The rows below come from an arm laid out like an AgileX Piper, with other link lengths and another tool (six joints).
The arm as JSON. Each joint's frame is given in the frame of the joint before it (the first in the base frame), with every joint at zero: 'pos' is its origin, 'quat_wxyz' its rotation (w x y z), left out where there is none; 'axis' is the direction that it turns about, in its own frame. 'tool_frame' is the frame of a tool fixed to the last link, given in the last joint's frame.
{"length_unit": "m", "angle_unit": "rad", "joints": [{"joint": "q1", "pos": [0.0, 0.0, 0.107], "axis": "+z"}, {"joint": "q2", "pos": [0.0, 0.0, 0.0], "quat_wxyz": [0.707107, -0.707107, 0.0, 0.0], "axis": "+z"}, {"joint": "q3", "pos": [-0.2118, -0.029, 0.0], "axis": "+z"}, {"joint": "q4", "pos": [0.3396, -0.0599, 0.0], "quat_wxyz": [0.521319, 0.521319, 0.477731, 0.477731], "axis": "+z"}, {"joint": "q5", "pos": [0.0, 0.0, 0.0], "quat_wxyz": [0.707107, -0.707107, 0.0, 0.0], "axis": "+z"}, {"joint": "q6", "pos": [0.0, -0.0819, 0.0], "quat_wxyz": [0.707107, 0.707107, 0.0, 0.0], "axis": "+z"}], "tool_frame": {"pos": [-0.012, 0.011, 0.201], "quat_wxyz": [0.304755, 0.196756, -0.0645, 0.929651]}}
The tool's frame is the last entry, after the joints.
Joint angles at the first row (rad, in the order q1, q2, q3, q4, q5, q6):
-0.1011, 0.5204, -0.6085, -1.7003, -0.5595, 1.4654
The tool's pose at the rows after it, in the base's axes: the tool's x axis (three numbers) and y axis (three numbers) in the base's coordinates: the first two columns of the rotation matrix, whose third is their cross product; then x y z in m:
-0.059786 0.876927 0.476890 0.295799 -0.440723 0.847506 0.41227 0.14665 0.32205
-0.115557 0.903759 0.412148 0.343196 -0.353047 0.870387 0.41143 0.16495 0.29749
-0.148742 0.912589 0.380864 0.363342 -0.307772 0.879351 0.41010 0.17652 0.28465
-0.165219 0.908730 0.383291 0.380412 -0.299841 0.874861 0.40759 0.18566 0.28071
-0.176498 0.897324 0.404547 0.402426 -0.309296 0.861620 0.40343 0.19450 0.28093
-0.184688 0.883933 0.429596 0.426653 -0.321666 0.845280 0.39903 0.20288 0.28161
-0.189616 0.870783 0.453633 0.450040 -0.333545 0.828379 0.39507 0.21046 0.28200
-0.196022 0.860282 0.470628 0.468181 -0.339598 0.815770 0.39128 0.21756 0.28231
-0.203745 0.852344 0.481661 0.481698 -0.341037 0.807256 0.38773 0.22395 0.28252
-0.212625 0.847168 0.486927 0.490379 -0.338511 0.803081 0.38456 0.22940 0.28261
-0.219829 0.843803 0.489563 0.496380 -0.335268 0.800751 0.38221 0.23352 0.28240
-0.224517 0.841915 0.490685 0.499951 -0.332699 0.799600 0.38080 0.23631 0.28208
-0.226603 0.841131 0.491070 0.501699 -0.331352 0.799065 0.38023 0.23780 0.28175
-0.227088 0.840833 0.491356 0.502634 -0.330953 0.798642 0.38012 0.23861 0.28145
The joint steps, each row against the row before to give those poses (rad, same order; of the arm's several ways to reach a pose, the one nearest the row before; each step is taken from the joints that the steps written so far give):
0.0129, 0.0891, -0.0265, -0.0500, -0.1004, -0.0619
0.0173, 0.0585, -0.0117, -0.0188, -0.0554, -0.0674
0.0206, 0.0297, -0.0034, -0.0074, -0.0167, -0.0368
0.0220, 0.0099, -0.0009, -0.0024, -0.0014, 0.0036
0.0206, 0.0012, -0.0009, -0.0001, -0.0031, 0.0268
0.0195, -0.0001, -0.0006, 0.0000, -0.0035, 0.0322
0.0187, 0.0001, 0.0000, 0.0000, -0.0014, 0.0314
0.0183, -0.0001, 0.0000, 0.0000, -0.0001, 0.0226
0.0166, 0.0001, 0.0000, 0.0000, 0.0000, 0.0149
0.0141, 0.0000, 0.0000, 0.0000, 0.0000, 0.0071
0.0108, 0.0006, 0.0000, 0.0000, 0.0000, 0.0035
0.0078, 0.0010, 0.0000, 0.0000, 0.0011, 0.0013
0.0046, 0.0010, 0.0000, 0.0000, 0.0016, 0.0004
0.0030, 0.0010, 0.0000, 0.0000, 0.0020, 0.0002

